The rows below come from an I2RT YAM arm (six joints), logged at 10 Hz.
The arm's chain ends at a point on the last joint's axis. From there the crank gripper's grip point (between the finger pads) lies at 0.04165 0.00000 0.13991 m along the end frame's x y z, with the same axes.
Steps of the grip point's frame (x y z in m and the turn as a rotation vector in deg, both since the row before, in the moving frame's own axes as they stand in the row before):
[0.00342 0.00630 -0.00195 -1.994 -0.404 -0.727]
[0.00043 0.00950 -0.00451 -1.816 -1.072 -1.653]
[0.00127 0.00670 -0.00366 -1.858 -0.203 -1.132]
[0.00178 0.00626 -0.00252 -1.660 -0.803 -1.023]
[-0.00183 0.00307 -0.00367 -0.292 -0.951 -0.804]
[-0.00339 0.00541 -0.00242 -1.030 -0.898 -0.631]
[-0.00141 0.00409 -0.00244 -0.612 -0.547 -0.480]
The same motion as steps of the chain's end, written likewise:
[0.00438 0.00195 -0.00216 -1.994 -0.404 -0.727]
[0.00301 0.00622 -0.00521 -1.816 -1.072 -1.653]
[0.00173 0.00298 -0.00375 -1.858 -0.203 -1.132]
[0.00371 0.00292 -0.00304 -1.660 -0.803 -1.023]
[0.00050 0.00292 -0.00434 -0.292 -0.951 -0.804]
[-0.00120 0.00334 -0.00304 -1.030 -0.898 -0.631]
[-0.00008 0.00294 -0.00283 -0.612 -0.547 -0.480]

